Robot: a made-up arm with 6 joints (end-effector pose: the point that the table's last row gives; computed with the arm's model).
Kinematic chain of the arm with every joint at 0, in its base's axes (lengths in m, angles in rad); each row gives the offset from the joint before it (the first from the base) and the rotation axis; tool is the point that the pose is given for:
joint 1: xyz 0 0 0.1 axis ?
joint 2: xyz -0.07 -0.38 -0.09 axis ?
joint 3: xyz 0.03 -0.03 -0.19 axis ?
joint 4: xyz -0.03 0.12 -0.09 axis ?
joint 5: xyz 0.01 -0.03 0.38 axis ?
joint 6: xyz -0.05 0 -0.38 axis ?
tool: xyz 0.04 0 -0.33
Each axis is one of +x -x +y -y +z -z.
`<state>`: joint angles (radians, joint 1 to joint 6).
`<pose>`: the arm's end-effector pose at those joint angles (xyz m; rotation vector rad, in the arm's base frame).
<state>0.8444 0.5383 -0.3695 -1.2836 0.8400 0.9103</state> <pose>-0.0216 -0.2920 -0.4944 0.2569 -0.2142 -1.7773</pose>
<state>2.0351 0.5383 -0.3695 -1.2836 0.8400 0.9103</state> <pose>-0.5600 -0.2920 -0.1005 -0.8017 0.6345 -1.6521</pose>
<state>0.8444 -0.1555 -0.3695 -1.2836 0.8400 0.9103</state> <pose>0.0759 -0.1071 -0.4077 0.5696 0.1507 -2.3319</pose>
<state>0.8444 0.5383 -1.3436 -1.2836 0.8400 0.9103</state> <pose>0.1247 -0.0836 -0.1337 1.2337 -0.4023 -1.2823</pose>
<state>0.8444 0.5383 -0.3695 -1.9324 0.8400 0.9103</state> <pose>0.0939 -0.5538 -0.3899 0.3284 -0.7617 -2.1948</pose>
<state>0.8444 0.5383 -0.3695 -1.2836 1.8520 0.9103</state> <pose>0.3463 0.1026 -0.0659 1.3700 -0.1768 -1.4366</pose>
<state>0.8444 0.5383 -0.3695 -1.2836 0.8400 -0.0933</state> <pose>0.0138 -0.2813 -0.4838 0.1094 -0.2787 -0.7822</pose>
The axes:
joint 1: +y
joint 2: -x
joint 3: +y
joint 4: +z
joint 5: +x
joint 6: -z

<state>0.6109 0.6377 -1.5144 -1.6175 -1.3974 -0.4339</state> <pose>-0.7176 -0.8346 -0.5180 -0.7522 0.1058 -0.8741</pose>
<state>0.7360 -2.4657 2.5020 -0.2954 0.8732 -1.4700</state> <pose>0.1254 -0.7758 0.5293 -2.1248 -0.3742 -0.6417</pose>
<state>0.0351 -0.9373 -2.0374 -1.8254 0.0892 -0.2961</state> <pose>0.3245 -0.3401 0.0691 2.0812 -1.2522 -1.8512</pose>
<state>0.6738 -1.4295 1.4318 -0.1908 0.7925 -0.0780</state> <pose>0.0804 -0.0256 0.5788 1.9514 2.0291 -0.2247</pose>
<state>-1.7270 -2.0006 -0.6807 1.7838 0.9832 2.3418</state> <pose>-0.0299 0.2346 -0.2954 1.1916 -0.6011 1.1416</pose>
